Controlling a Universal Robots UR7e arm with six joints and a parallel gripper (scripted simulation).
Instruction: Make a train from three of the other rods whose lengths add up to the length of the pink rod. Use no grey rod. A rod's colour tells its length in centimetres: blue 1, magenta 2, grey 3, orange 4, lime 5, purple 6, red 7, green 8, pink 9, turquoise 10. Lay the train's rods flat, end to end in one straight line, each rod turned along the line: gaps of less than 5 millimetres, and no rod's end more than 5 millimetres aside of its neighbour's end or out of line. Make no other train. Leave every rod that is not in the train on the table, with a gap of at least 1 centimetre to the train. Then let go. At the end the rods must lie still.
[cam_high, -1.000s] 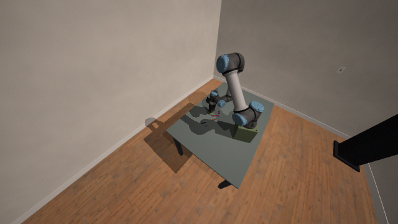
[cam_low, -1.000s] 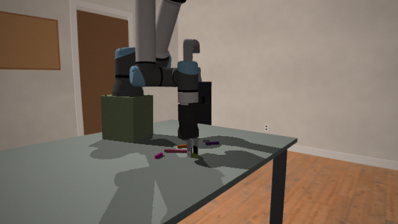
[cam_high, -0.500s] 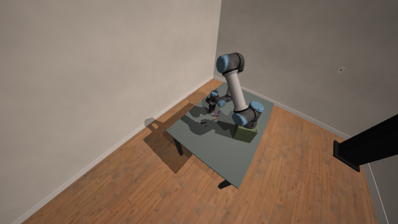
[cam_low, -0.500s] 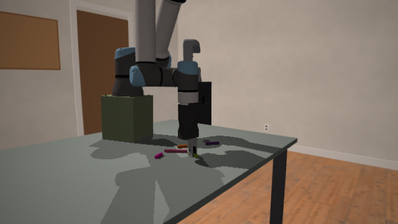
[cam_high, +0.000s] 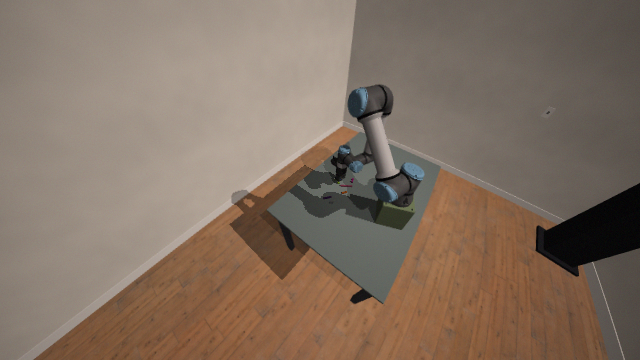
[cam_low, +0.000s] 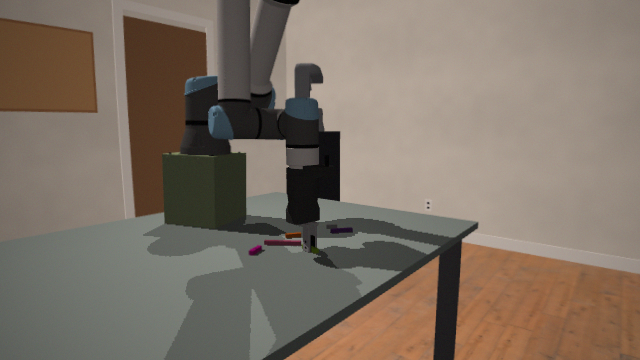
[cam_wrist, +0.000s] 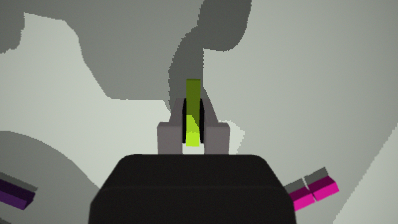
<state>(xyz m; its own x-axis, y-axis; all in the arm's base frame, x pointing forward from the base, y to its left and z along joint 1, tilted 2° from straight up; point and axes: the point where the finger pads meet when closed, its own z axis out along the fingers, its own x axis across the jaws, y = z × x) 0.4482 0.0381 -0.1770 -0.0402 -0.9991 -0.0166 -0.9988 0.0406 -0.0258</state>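
Now: hand 1 cm above the lime rod. Also, from my hand: pink rod: 8 cm behind, 2 cm to the right, 1 cm below; then purple rod: 6 cm behind, 17 cm to the left, 1 cm below; then orange rod: 11 cm behind, 4 cm to the left, 1 cm below.
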